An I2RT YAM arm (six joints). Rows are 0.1 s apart.
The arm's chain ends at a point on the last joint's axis. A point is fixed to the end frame.
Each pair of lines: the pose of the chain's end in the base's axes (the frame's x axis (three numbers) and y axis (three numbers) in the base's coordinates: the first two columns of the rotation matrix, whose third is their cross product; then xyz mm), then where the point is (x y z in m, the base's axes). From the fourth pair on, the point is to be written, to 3 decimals.
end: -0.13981 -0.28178 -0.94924 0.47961 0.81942 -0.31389 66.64 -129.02 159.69
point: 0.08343 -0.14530 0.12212
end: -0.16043 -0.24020 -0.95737 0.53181 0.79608 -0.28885 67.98 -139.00 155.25
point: 0.08357 -0.15509 0.11709
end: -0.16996 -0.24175 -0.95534 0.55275 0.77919 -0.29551 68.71 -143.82 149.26
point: 0.08373 -0.16058 0.11116
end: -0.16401 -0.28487 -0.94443 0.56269 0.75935 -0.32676 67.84 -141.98 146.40
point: 0.083 -0.161 0.109
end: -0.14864 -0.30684 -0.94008 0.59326 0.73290 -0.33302 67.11 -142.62 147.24
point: 0.083 -0.163 0.111
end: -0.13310 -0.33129 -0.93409 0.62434 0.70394 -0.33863 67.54 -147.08 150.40
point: 0.083 -0.169 0.115
